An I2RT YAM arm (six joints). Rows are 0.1 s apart.
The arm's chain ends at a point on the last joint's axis. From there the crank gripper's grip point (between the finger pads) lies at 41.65 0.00 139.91 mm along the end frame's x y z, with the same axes.
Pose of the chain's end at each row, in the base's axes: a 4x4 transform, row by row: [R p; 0 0 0 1], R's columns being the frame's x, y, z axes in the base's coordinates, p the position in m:
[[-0.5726, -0.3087, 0.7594, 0.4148], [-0.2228, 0.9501, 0.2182, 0.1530], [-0.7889, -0.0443, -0.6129, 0.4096], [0, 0, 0, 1]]
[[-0.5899, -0.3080, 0.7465, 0.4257], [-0.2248, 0.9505, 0.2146, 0.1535], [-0.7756, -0.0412, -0.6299, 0.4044], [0, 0, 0, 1]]
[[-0.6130, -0.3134, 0.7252, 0.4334], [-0.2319, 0.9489, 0.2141, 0.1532], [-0.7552, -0.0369, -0.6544, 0.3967], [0, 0, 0, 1]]
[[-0.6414, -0.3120, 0.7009, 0.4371], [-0.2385, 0.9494, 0.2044, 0.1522], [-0.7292, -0.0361, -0.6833, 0.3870], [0, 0, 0, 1]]
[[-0.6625, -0.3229, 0.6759, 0.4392], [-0.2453, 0.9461, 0.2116, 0.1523], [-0.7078, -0.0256, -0.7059, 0.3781], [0, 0, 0, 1]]
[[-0.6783, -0.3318, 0.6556, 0.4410], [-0.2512, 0.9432, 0.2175, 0.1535], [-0.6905, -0.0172, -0.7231, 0.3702], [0, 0, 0, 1]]
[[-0.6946, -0.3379, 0.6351, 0.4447], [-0.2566, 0.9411, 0.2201, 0.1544], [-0.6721, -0.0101, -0.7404, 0.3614], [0, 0, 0, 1]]
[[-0.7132, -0.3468, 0.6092, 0.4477], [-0.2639, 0.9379, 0.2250, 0.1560], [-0.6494, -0.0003, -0.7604, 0.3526], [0, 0, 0, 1]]
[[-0.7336, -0.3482, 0.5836, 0.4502], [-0.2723, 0.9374, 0.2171, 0.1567], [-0.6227, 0.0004, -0.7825, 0.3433], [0, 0, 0, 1]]
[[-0.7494, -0.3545, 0.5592, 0.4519], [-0.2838, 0.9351, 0.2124, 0.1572], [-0.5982, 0.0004, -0.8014, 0.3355], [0, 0, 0, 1]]
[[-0.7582, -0.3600, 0.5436, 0.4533], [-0.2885, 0.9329, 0.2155, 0.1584], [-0.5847, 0.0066, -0.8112, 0.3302], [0, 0, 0, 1]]
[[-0.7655, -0.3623, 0.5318, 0.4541], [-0.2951, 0.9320, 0.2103, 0.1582], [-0.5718, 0.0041, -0.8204, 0.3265], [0, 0, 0, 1]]
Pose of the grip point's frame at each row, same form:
[[-0.5726, -0.3087, 0.7594, 0.4972], [-0.2228, 0.9501, 0.2182, 0.1742], [-0.7889, -0.0443, -0.6129, 0.2910], [0, 0, 0, 1]]
[[-0.5899, -0.3080, 0.7465, 0.5056], [-0.2248, 0.9505, 0.2146, 0.1742], [-0.7756, -0.0412, -0.6299, 0.2840], [0, 0, 0, 1]]
[[-0.6130, -0.3134, 0.7252, 0.5093], [-0.2319, 0.9489, 0.2141, 0.1735], [-0.7552, -0.0369, -0.6544, 0.2737], [0, 0, 0, 1]]
[[-0.6414, -0.3120, 0.7009, 0.5084], [-0.2385, 0.9494, 0.2044, 0.1709], [-0.7292, -0.0361, -0.6833, 0.2610], [0, 0, 0, 1]]
[[-0.6625, -0.3229, 0.6759, 0.5062], [-0.2453, 0.9461, 0.2116, 0.1717], [-0.7078, -0.0256, -0.7059, 0.2499], [0, 0, 0, 1]]
[[-0.6783, -0.3318, 0.6556, 0.5045], [-0.2512, 0.9432, 0.2175, 0.1735], [-0.6905, -0.0172, -0.7231, 0.2403], [0, 0, 0, 1]]
[[-0.6946, -0.3379, 0.6351, 0.5046], [-0.2566, 0.9411, 0.2201, 0.1745], [-0.6721, -0.0101, -0.7404, 0.2298], [0, 0, 0, 1]]
[[-0.7132, -0.3468, 0.6092, 0.5032], [-0.2639, 0.9379, 0.2250, 0.1765], [-0.6494, -0.0003, -0.7604, 0.2192], [0, 0, 0, 1]]
[[-0.7336, -0.3482, 0.5836, 0.5013], [-0.2723, 0.9374, 0.2171, 0.1757], [-0.6227, 0.0004, -0.7825, 0.2079], [0, 0, 0, 1]]
[[-0.7494, -0.3545, 0.5592, 0.4989], [-0.2838, 0.9351, 0.2124, 0.1751], [-0.5982, 0.0004, -0.8014, 0.1985], [0, 0, 0, 1]]
[[-0.7582, -0.3600, 0.5436, 0.4978], [-0.2885, 0.9329, 0.2155, 0.1765], [-0.5847, 0.0066, -0.8112, 0.1924], [0, 0, 0, 1]]
[[-0.7655, -0.3623, 0.5318, 0.4966], [-0.2951, 0.9320, 0.2103, 0.1753], [-0.5718, 0.0041, -0.8204, 0.1879], [0, 0, 0, 1]]

